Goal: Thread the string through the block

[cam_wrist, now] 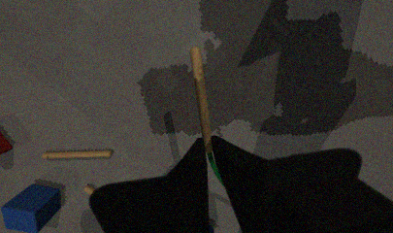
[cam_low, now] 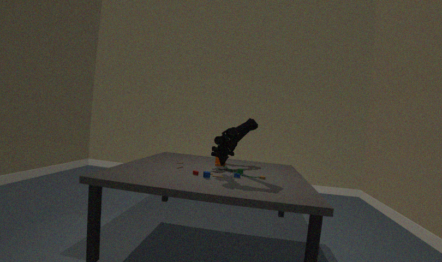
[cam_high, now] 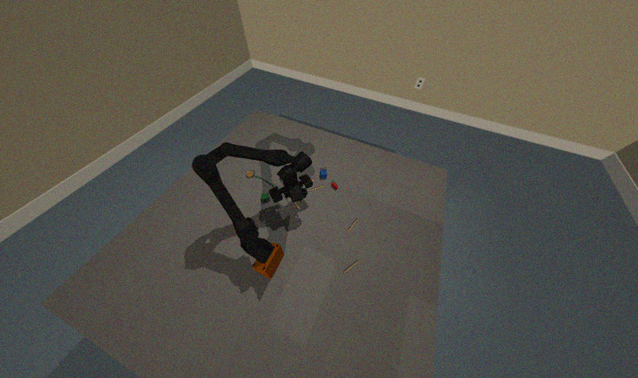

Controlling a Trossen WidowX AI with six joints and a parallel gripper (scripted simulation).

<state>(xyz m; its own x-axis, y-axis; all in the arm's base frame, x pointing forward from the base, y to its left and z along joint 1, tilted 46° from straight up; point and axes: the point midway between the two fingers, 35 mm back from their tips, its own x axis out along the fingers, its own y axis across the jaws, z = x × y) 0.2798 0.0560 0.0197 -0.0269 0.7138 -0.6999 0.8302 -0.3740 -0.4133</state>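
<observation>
The green block lies 130 mm to the left of my gripper tip, 40 mm behind it and 30 mm below it. The rest, counted from my gripper tip: red piece (180 mm ahead, 140 mm to the right, 30 mm below); then thin wooden stick (10 mm to the right, 10 mm behind); then blue block (220 mm ahead, 60 mm to the right, 30 mm below).
</observation>
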